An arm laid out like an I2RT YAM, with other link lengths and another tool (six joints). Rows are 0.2 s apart.
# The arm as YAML. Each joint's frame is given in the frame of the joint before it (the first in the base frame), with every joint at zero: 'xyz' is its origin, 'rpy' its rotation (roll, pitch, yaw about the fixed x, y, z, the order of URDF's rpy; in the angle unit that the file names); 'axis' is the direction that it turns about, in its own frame. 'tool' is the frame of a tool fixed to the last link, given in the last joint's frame.
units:
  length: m
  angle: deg
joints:
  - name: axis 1
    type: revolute
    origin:
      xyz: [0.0, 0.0, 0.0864]
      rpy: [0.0, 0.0, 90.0]
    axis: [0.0, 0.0, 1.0]
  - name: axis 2
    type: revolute
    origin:
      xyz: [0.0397, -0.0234, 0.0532]
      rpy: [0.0, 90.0, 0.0]
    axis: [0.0, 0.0, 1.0]
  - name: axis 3
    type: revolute
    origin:
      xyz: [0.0, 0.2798, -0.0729]
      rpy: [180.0, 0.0, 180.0]
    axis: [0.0, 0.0, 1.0]
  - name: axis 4
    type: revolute
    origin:
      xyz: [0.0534, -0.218, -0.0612]
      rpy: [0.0, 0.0, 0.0]
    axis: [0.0, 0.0, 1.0]
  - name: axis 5
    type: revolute
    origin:
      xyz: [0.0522, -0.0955, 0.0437]
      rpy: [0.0, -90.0, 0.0]
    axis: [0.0, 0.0, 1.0]
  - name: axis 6
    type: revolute
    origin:
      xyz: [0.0, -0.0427, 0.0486]
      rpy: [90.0, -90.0, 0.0]
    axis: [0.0, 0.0, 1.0]
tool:
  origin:
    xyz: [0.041, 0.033, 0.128]
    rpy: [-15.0, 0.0, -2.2]
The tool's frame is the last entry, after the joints.
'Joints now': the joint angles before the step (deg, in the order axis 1, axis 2, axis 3, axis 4, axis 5, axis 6). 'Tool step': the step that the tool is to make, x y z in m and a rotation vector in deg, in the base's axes. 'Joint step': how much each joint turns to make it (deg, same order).
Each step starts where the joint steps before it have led.
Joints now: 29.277, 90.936, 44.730, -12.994, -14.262, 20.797
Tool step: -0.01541, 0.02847, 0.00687, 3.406, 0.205, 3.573
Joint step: 4.482, -0.002, -0.481, 2.732, -2.075, 2.449
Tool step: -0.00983, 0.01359, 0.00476, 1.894, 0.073, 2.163
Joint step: 2.228, -0.282, -0.372, 1.399, -1.292, 0.982
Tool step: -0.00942, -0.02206, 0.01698, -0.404, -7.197, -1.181
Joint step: 0.001, -10.666, -5.901, 0.329, 4.351, -1.857
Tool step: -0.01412, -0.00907, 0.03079, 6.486, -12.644, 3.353
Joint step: 0.108, -13.902, -9.704, 8.916, -0.809, -3.935
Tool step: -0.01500, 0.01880, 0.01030, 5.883, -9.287, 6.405
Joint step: 4.087, -2.424, -8.087, 16.022, -1.378, -2.252
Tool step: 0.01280, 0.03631, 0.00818, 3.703, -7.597, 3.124
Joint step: 4.395, 10.163, -1.335, 19.171, 2.100, -1.747
